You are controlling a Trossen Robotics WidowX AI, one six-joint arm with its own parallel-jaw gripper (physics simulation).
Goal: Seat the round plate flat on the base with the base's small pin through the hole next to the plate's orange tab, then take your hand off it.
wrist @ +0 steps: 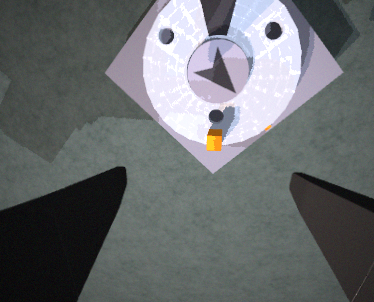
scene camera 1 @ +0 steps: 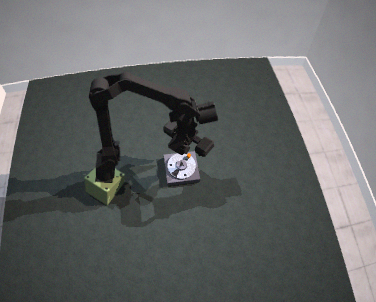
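Where they show: gripper, fingertip midpoint: (wrist: 209, 177) (scene camera 1: 190, 149); arm's base at its link origin: (scene camera 1: 104, 175).
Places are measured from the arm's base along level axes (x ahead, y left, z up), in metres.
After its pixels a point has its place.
The round white plate (scene camera 1: 191, 169) @(x 0.325, y 0.038, z -0.028 m) (wrist: 170, 75) @(x 0.315, y 0.036, z -0.028 m) lies on the square lilac base (scene camera 1: 196, 180) @(x 0.342, y -0.001, z -0.045 m) (wrist: 322, 72) @(x 0.231, y 0.101, z -0.037 m), around the raised hub (wrist: 202, 87) @(x 0.301, y 0.056, z -0.020 m) with a dark arrow. The orange tab (scene camera 1: 189, 155) @(x 0.318, y 0.088, z -0.009 m) (wrist: 214, 140) @(x 0.315, y 0.088, z -0.008 m) is on the plate's rim, near one base corner. A dark hole (wrist: 216, 115) @(x 0.308, y 0.082, z -0.036 m) is next to the tab. No pin can be made out in it. A small orange mark (wrist: 268, 128) @(x 0.281, y 0.115, z -0.035 m) shows at the plate's edge, right of the tab in the wrist view. My gripper (scene camera 1: 192, 145) @(x 0.320, y 0.091, z 0.030 m) (wrist: 209, 177) @(x 0.320, y 0.091, z 0.030 m) is open and empty, above and beyond the tab side, apart from the plate.
The arm stands on a yellow-green block (scene camera 1: 106, 194) @(x 0.013, y -0.075, z -0.001 m), left of the base in the scene view. The dark green floor mat (scene camera 1: 180, 260) @(x 0.274, y -0.303, z -0.060 m) lies around both, with arm shadows across it. Two more holes and a dark wedge (wrist: 218, 17) @(x 0.268, y 0.029, z -0.027 m) show on the plate's far side.
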